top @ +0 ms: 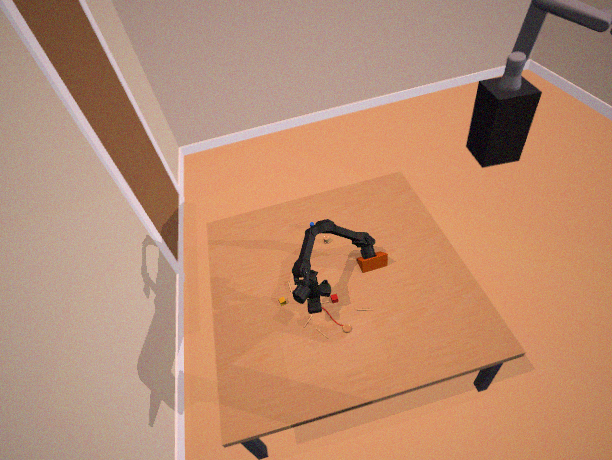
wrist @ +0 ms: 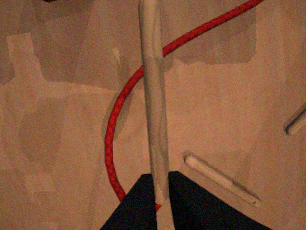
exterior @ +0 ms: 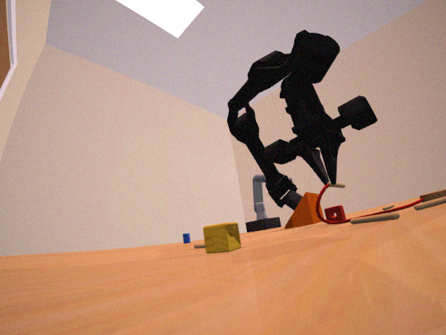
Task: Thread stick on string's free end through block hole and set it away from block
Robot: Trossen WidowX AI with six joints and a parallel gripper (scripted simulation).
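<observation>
Now: the red block 10 cm behind my gripper tip, 4 cm to the right of it and 4 cm below it. Also, from my gripper tip: round wooden button (13 cm behind, 13 cm to the left, 5 cm below); then yellow cube (16 cm ahead, 8 cm to the right, 5 cm below); then thin wooden stick (1 cm behind).
</observation>
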